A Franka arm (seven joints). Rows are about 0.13 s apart.
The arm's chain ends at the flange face. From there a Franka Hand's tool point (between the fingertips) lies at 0.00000 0.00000 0.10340 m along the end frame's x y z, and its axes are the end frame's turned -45 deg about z.
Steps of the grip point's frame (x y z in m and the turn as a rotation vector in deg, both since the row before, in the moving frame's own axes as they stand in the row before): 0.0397, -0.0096, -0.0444, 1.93, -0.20, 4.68; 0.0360, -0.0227, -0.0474, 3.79, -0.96, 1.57; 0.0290, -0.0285, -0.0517, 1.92, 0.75, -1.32; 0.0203, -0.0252, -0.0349, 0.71, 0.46, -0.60; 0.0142, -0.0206, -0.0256, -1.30, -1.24, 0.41
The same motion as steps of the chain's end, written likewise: 0.0239, -0.0325, -0.0443, 1.22, -1.51, 4.68; 0.0154, -0.0378, -0.0472, 2.00, -3.36, 1.57; 0.0019, -0.0373, -0.0516, 1.89, -0.83, -1.32; -0.0031, -0.0307, -0.0349, 0.83, -0.18, -0.60; -0.0046, -0.0278, -0.0255, -1.80, 0.04, 0.41
